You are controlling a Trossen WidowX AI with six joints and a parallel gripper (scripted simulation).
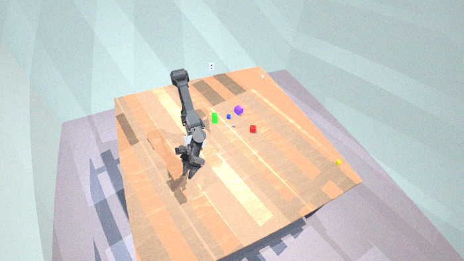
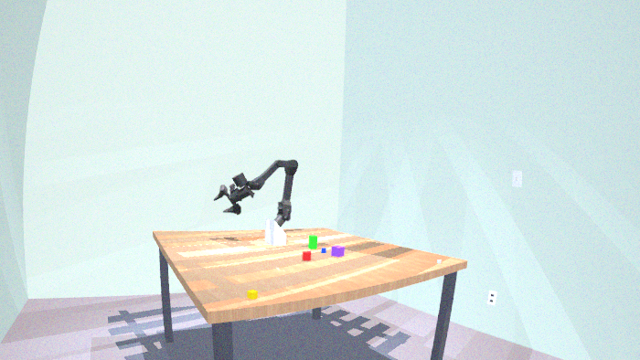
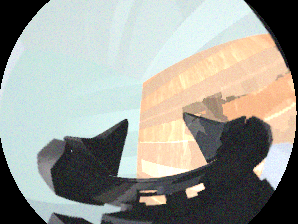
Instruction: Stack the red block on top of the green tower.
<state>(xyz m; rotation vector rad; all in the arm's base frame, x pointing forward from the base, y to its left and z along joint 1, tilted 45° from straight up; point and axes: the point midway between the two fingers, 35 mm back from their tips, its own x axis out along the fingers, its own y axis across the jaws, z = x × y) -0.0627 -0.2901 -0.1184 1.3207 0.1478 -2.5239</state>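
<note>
My gripper tip is now 490 mm short of the red block, 320 mm to the right of it and 180 mm above it. Also, from my gripper tip: yellow block (910 mm ahead, 90 mm to the right, 190 mm below); purple cube (460 mm ahead, 510 mm to the left, 170 mm below); blue cube (370 mm ahead, 480 mm to the left, 190 mm below).
</note>
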